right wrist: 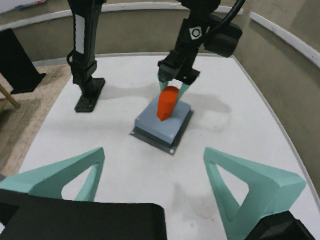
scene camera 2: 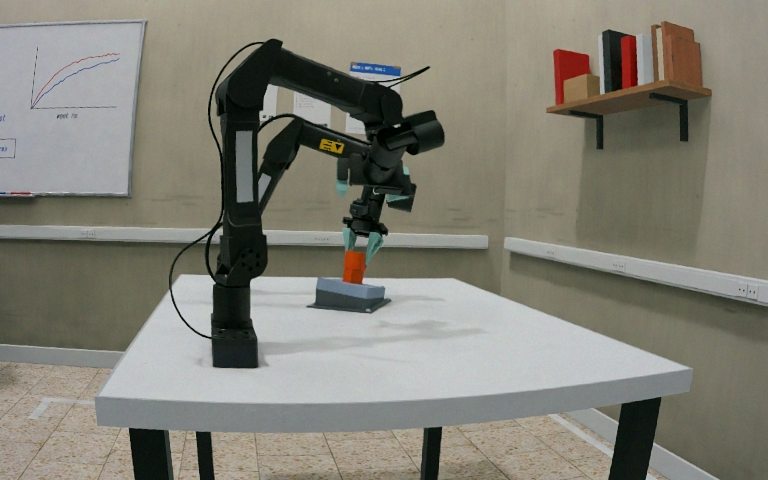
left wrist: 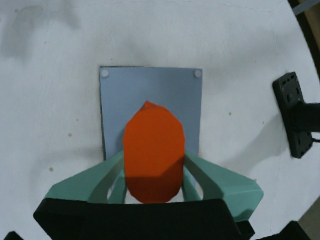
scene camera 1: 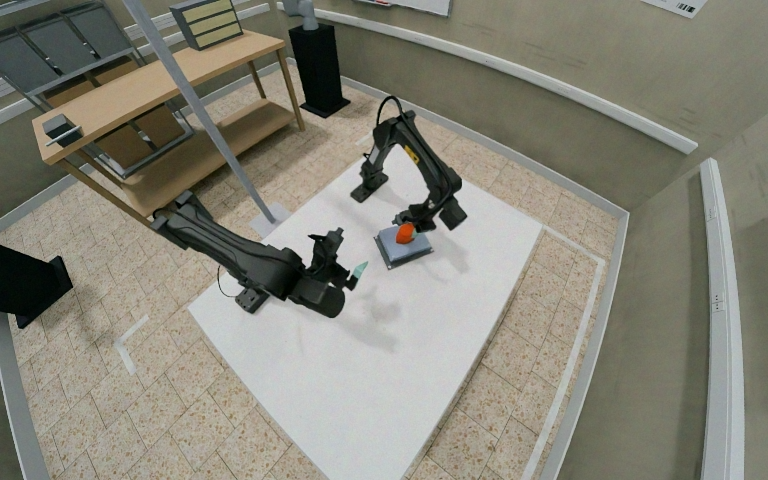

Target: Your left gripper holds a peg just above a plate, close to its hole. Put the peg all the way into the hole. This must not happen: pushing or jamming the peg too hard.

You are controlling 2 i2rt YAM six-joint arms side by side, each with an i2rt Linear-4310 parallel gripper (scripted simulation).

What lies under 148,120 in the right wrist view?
A blue-grey plate.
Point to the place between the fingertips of my left gripper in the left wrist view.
153,152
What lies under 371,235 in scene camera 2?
My left gripper.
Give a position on an orange peg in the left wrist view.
154,142
